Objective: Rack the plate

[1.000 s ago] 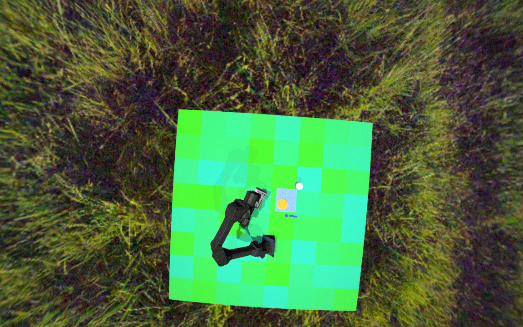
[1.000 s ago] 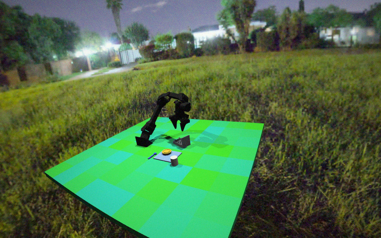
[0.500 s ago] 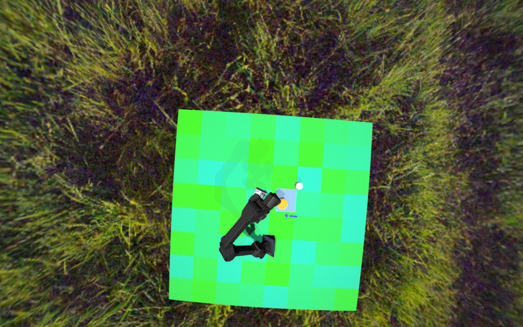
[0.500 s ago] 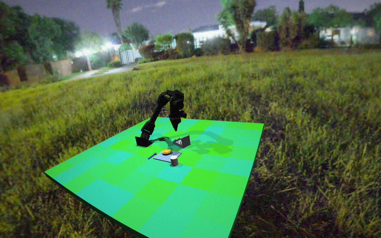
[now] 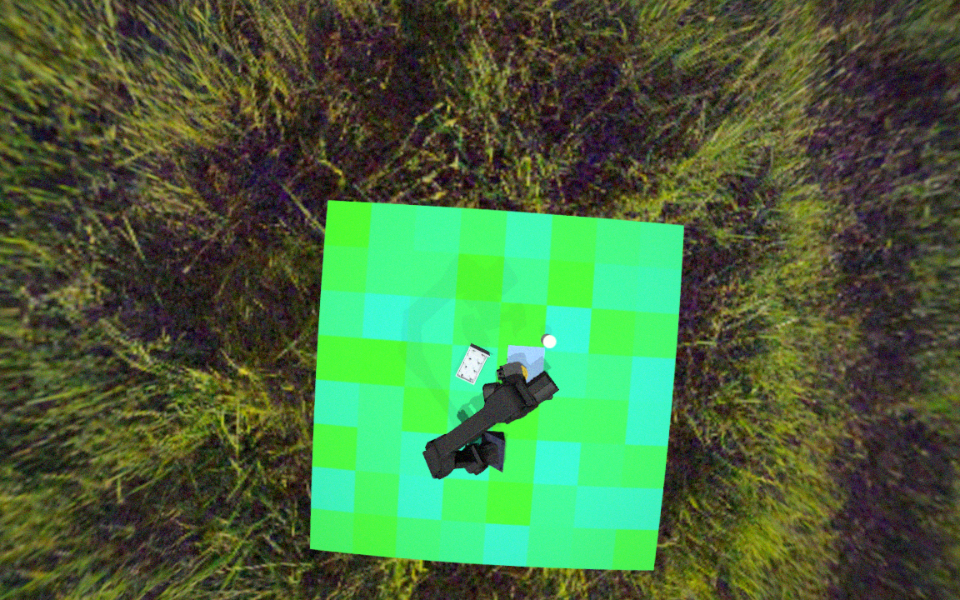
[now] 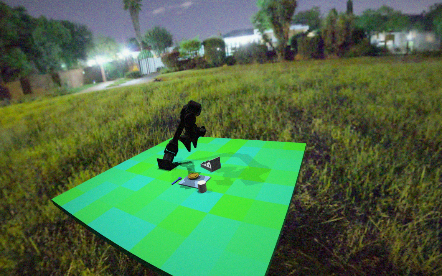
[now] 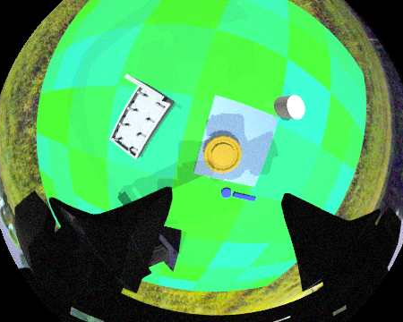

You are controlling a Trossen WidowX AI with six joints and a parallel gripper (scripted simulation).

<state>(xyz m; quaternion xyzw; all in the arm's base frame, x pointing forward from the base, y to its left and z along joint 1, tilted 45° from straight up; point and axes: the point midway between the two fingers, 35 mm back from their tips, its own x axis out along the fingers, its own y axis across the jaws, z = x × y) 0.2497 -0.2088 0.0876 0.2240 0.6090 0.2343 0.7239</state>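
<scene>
My gripper tip is 16 cm above the yellow plate, 2 cm to the left of it and 1 cm past it. The rest, counted from my gripper tip: blue spoon: 17 cm below, 10 cm behind, 7 cm to the right; pale blue mat: 17 cm below, 5 cm to the right, 1 cm ahead; grey dish rack: 15 cm below, 14 cm to the left, 3 cm ahead.
</scene>
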